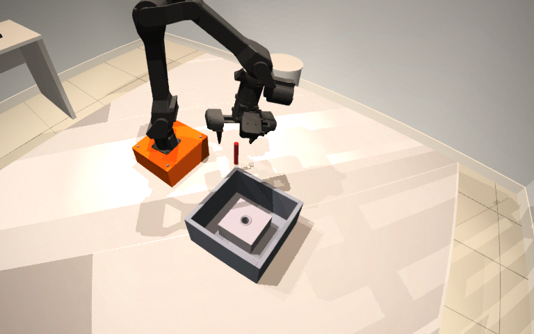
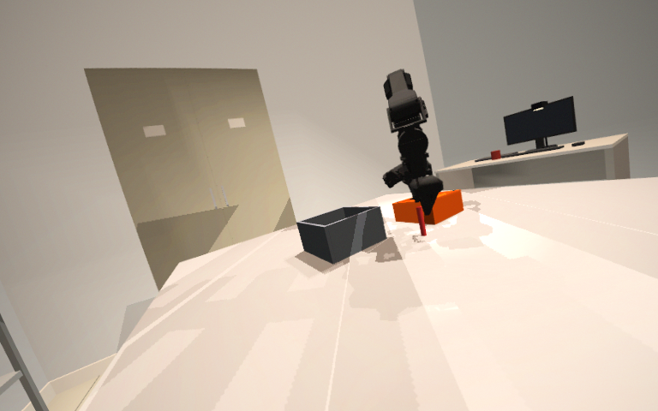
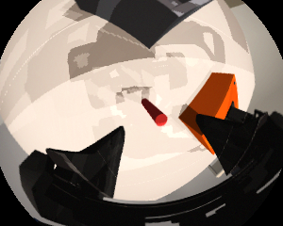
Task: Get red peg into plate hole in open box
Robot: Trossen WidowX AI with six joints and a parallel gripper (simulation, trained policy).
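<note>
My gripper tip is now 1 cm short of the red peg and 3 cm above it. From my gripper tip the other things lie so: pale plate (15 cm ahead, 19 cm to the right, 3 cm below); then dark grey box (15 cm ahead, 19 cm to the right, 5 cm below).
</note>
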